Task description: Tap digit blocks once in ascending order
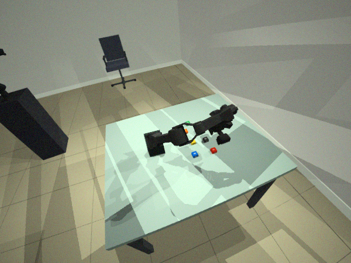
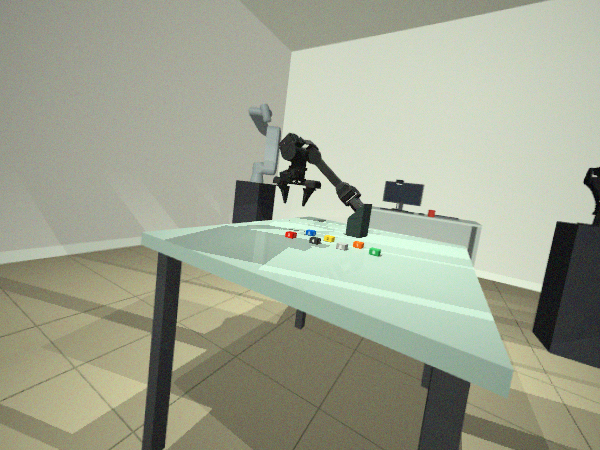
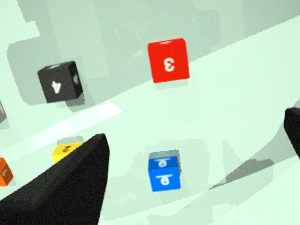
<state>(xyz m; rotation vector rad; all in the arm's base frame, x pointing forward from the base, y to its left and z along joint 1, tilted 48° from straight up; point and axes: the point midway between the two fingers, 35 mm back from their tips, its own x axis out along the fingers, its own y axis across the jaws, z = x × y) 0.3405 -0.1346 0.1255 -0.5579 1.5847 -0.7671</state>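
My gripper tip is now 250 mm to the right of the orange block, 120 mm above it and 80 mm past it. Round my gripper tip: black block (120 mm below, 110 mm to the left, 10 mm ahead); red block (120 mm below, 10 mm to the left); blue block (120 mm below, 120 mm behind, 40 mm to the left).
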